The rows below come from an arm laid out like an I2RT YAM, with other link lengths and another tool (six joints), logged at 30 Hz.
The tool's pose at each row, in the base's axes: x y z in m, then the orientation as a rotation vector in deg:
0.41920, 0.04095, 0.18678, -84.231, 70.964, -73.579
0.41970, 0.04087, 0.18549, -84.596, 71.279, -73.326
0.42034, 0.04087, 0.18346, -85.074, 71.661, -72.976
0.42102, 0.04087, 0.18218, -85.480, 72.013, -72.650
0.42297, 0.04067, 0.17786, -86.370, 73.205, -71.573
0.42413, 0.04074, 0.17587, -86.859, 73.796, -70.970
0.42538, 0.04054, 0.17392, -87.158, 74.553, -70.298
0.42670, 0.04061, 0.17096, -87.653, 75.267, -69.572
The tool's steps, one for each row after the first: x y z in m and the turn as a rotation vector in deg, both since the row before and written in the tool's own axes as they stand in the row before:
-0.00017, 0.00118, 0.00070, -0.454, -0.067, -0.015
-0.00040, 0.00185, 0.00097, -0.579, -0.115, -0.019
-0.00025, 0.00111, 0.00089, -0.514, -0.101, 0.005
-0.00064, 0.00383, 0.00272, -1.450, -0.241, 0.302
-0.00044, 0.00165, 0.00155, -0.760, -0.168, 0.150
-0.00015, 0.00162, 0.00166, -0.764, -0.099, 0.346
-0.00059, 0.00250, 0.00198, -0.865, -0.179, 0.232

